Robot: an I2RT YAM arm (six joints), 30 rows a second.
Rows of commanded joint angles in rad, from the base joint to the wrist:
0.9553, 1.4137, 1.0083, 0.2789, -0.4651, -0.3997
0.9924, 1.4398, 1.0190, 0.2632, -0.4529, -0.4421
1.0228, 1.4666, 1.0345, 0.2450, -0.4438, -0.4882
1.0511, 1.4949, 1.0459, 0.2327, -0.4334, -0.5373
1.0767, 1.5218, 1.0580, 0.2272, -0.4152, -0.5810
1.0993, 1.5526, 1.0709, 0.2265, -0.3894, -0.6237
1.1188, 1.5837, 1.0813, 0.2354, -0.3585, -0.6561
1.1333, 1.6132, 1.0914, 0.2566, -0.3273, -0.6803
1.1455, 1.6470, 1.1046, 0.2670, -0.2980, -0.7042
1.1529, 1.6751, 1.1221, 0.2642, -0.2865, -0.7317
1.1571, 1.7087, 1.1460, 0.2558, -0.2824, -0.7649
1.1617, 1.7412, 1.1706, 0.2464, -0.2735, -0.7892
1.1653, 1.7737, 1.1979, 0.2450, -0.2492, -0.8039
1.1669, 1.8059, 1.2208, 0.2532, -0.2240, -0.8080
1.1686, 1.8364, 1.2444, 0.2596, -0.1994, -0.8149
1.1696, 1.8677, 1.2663, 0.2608, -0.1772, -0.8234
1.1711, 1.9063, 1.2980, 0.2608, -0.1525, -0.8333
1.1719, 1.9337, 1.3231, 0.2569, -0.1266, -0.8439
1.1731, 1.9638, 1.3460, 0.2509, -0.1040, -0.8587
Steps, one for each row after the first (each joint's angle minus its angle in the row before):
0.0371, 0.0261, 0.0107, -0.0157, 0.0122, -0.0424
0.0304, 0.0268, 0.0155, -0.0182, 0.0091, -0.0461
0.0283, 0.0283, 0.0114, -0.0123, 0.0104, -0.0491
0.0256, 0.0269, 0.0121, -0.0055, 0.0182, -0.0437
0.0226, 0.0308, 0.0129, -0.0007, 0.0258, -0.0427
0.0195, 0.0311, 0.0104, 0.0089, 0.0309, -0.0324
0.0145, 0.0295, 0.0101, 0.0212, 0.0312, -0.0242
0.0122, 0.0338, 0.0132, 0.0104, 0.0293, -0.0239
0.0074, 0.0281, 0.0175, -0.0028, 0.0115, -0.0275
0.0042, 0.0336, 0.0239, -0.0084, 0.0041, -0.0332
0.0046, 0.0325, 0.0246, -0.0094, 0.0089, -0.0243
0.0036, 0.0325, 0.0273, -0.0014, 0.0243, -0.0147
0.0016, 0.0322, 0.0229, 0.0082, 0.0252, -0.0041
0.0017, 0.0305, 0.0236, 0.0064, 0.0246, -0.0069
0.0010, 0.0313, 0.0219, 0.0012, 0.0222, -0.0085
0.0015, 0.0386, 0.0317, 0.0000, 0.0247, -0.0099
0.0008, 0.0274, 0.0251, -0.0039, 0.0259, -0.0106
0.0012, 0.0301, 0.0229, -0.0060, 0.0226, -0.0148

